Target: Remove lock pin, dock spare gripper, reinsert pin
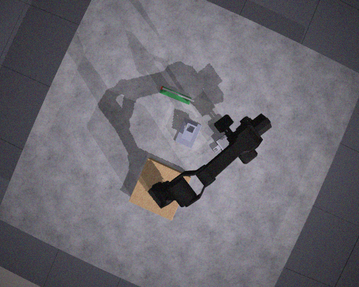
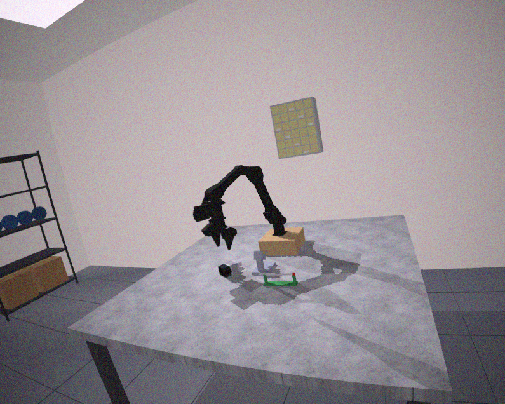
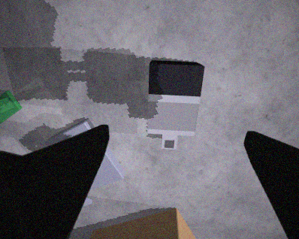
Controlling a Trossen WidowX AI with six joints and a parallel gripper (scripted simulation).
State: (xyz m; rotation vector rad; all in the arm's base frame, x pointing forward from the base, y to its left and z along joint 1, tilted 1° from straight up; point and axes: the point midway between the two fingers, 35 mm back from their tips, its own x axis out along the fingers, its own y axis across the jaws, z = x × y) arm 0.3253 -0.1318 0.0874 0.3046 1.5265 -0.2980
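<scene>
My gripper tip is 11 cm above the spare gripper and 2 cm past it. From my gripper tip the other things lie so: green cradle (29 cm to the left, 10 cm below, 6 cm ahead); socket mount (16 cm to the left, 8 cm below, 5 cm behind).
</scene>
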